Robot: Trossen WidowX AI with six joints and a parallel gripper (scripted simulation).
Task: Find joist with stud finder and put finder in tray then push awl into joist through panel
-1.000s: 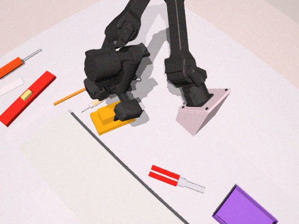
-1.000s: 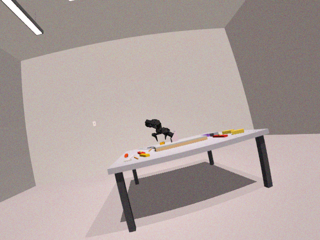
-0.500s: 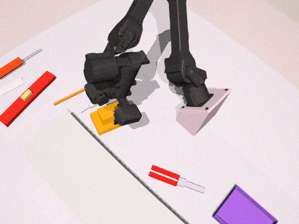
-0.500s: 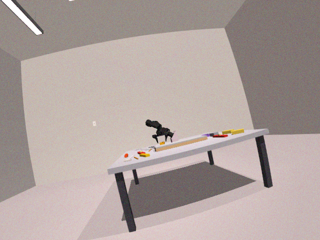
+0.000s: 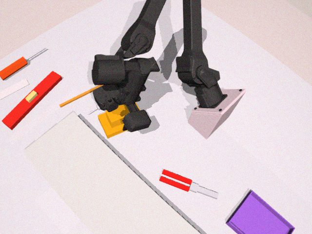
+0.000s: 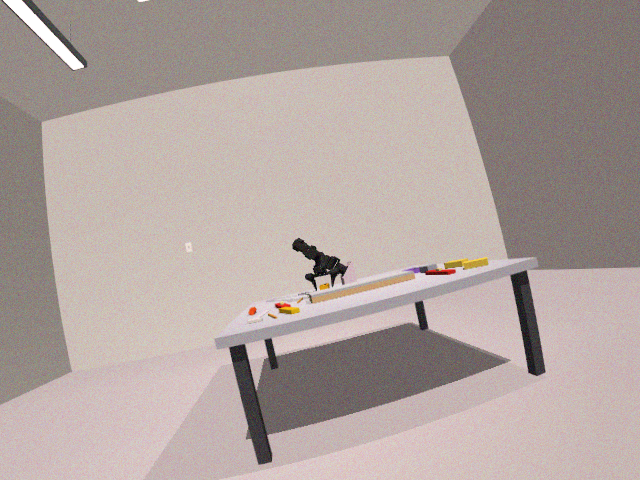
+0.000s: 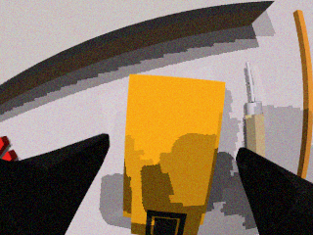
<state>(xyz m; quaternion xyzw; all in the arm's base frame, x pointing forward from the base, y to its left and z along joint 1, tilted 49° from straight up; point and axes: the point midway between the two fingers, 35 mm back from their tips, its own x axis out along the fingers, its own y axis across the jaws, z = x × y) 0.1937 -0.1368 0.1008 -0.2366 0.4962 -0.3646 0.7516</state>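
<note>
Now: gripper tip 30 mm past the yellow stud finder, 10 mm to the right of it and 10 mm below it. From my gripper tip the other things lie so: awl 70 mm to the right, 30 mm below; orange-handled screwdriver 390 mm to the right, 70 mm ahead, 20 mm below; purple tray 500 mm to the left, 60 mm behind, 20 mm below.
</note>
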